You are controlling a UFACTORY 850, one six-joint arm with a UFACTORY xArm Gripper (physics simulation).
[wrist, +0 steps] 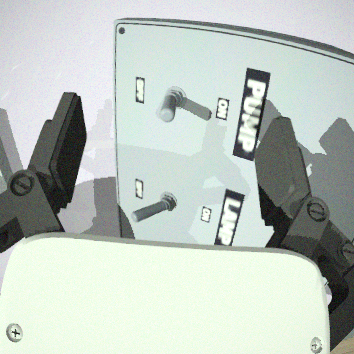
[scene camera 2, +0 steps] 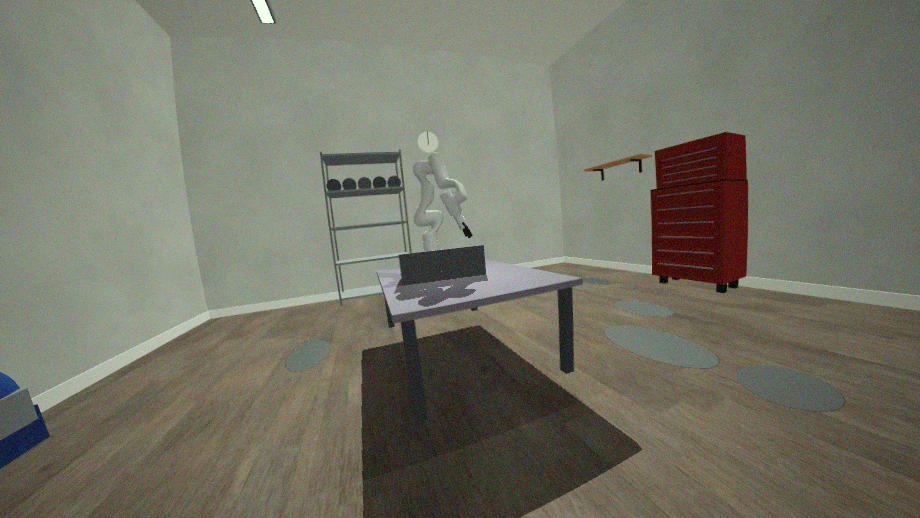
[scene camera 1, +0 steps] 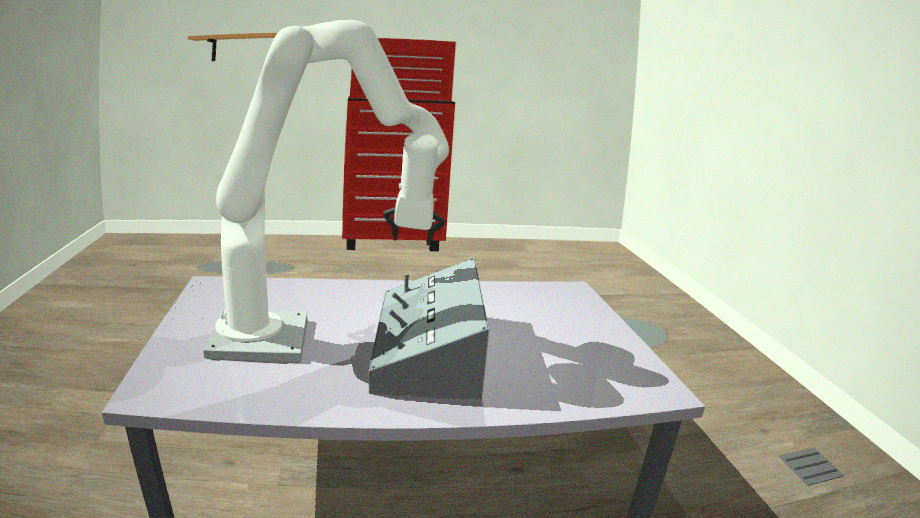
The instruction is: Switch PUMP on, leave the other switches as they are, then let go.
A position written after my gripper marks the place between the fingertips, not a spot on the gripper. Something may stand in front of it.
Observation:
I see my gripper [scene camera 1: 412, 239] and a sloped switch panel [scene camera 1: 444, 335].
My gripper shows as well in the wrist view [wrist: 175, 122]. The sloped switch panel also shows in the wrist view [wrist: 229, 81] and in scene camera 2 [scene camera 2: 421, 267].

